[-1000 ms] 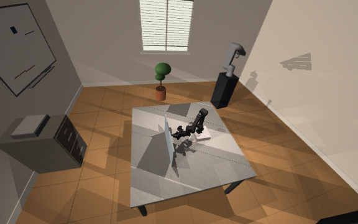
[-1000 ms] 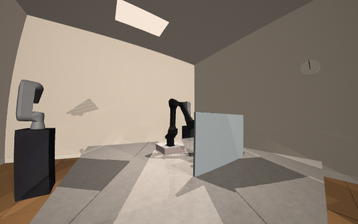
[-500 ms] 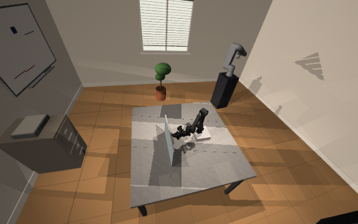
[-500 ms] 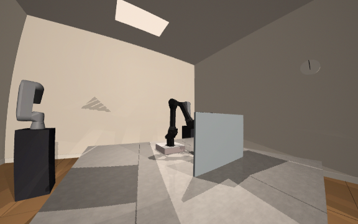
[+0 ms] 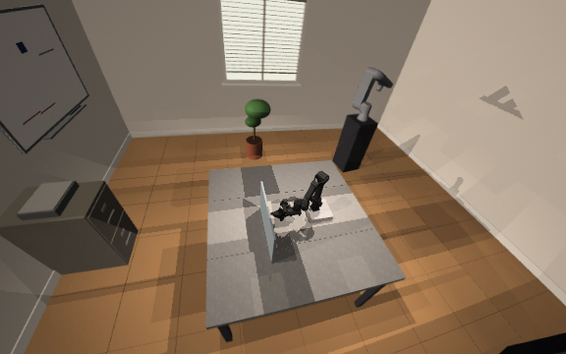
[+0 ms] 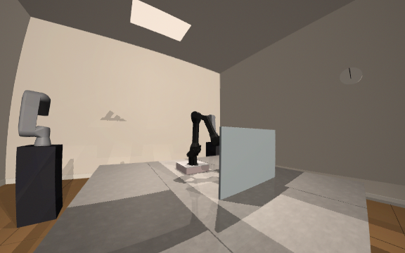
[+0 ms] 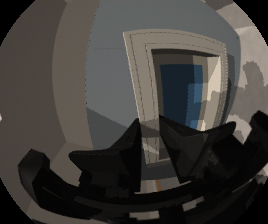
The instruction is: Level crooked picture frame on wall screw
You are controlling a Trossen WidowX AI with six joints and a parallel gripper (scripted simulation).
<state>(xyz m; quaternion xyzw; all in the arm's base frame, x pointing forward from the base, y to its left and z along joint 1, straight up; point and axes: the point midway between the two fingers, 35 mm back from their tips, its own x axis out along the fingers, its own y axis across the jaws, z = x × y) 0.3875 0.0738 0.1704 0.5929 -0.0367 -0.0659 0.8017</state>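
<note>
Right now the picture frame is 2 cm to the right of my gripper tip and 5 cm below it. Round my gripper tip: grey wall panel: 2 cm ahead, 7 cm below.
</note>
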